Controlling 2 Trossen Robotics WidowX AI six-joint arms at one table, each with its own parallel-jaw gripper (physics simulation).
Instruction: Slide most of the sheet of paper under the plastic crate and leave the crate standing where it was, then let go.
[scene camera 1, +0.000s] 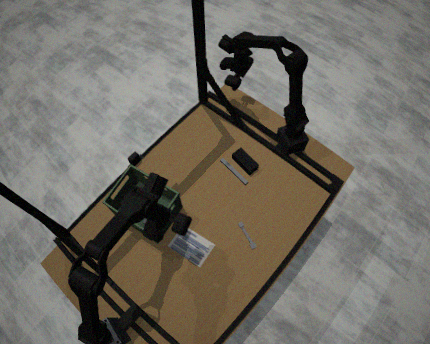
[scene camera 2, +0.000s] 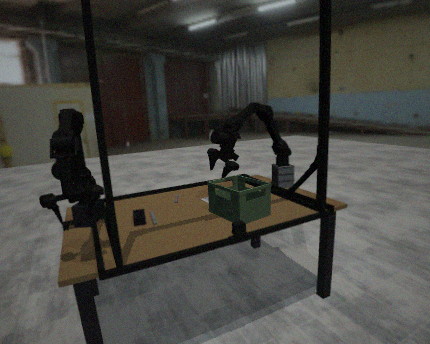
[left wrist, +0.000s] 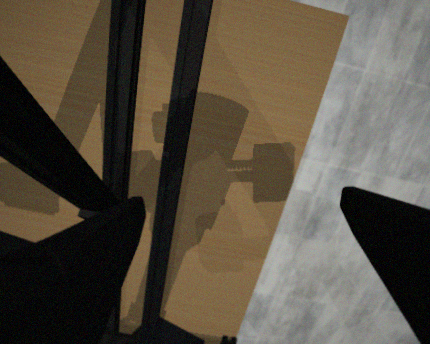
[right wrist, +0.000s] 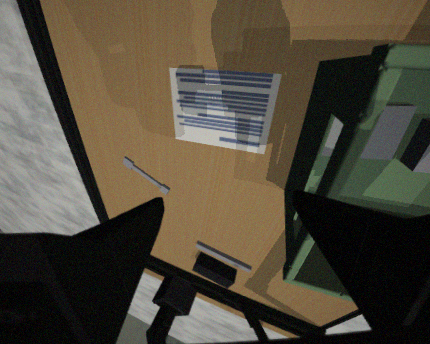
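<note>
The sheet of paper (scene camera 1: 194, 248) (scene camera 2: 205, 200) (right wrist: 225, 110), white with blue lines, lies flat on the table. The green plastic crate (scene camera 1: 117, 192) (scene camera 2: 240, 204) (right wrist: 307, 100) stands upright; in the right wrist view it is right of the sheet, with a shadowed strip of table between them. My right gripper (scene camera 1: 167, 229) (scene camera 2: 220, 171) (right wrist: 228, 200) is open and empty, above the table near the crate and sheet. The right arm hides part of the crate in scene camera 1. My left gripper (scene camera 1: 230, 72) (left wrist: 241, 201) is open and empty, high over the table's far end, away from both.
A black block (scene camera 1: 245, 160) (scene camera 2: 139, 217) (right wrist: 215, 270) lies beside a thin grey bar (scene camera 1: 234, 171) (scene camera 2: 153, 218) (right wrist: 223, 256). A grey spanner-like piece (scene camera 1: 247, 235) (scene camera 2: 176, 199) (right wrist: 146, 174) lies nearer the sheet. Black rails border the table, with tall posts at one side.
</note>
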